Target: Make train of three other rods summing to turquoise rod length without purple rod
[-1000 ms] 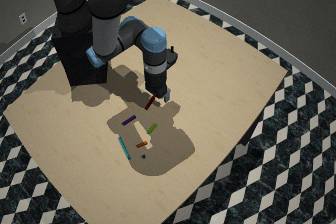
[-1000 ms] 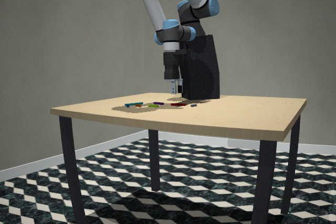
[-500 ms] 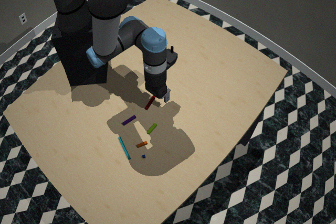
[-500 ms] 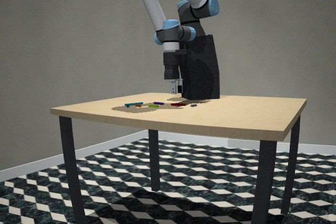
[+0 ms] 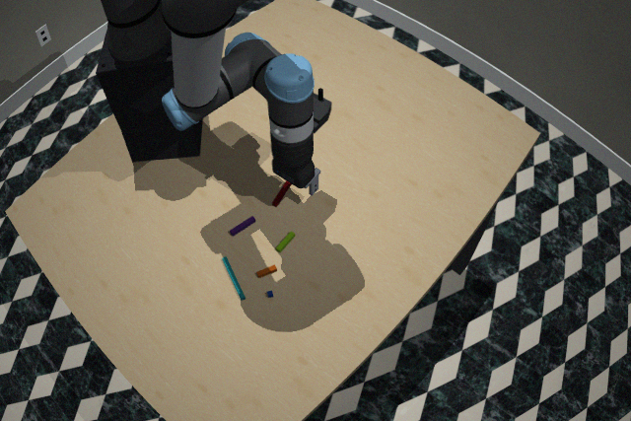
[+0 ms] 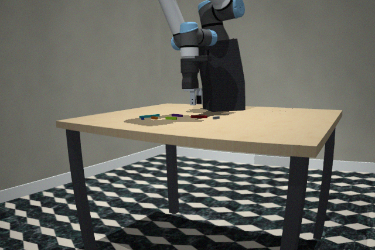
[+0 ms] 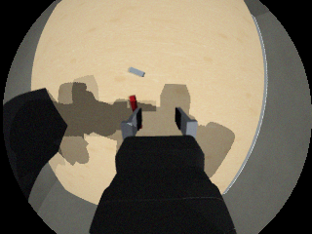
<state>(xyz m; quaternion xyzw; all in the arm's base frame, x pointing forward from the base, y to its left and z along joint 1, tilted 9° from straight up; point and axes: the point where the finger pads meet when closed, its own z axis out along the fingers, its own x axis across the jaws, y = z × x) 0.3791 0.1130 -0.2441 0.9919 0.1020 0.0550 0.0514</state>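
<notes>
Right now the blue rod is 19 cm to the right of my hand, 12 cm ahead of it and 7 cm below it. The rest, counted from my hand: red rod: 7 cm below, 4 cm behind, 2 cm to the right; grey rod: 7 cm below, 6 cm to the left, 5 cm behind; lime rod: 9 cm to the right, 7 cm below, 5 cm ahead.
</notes>
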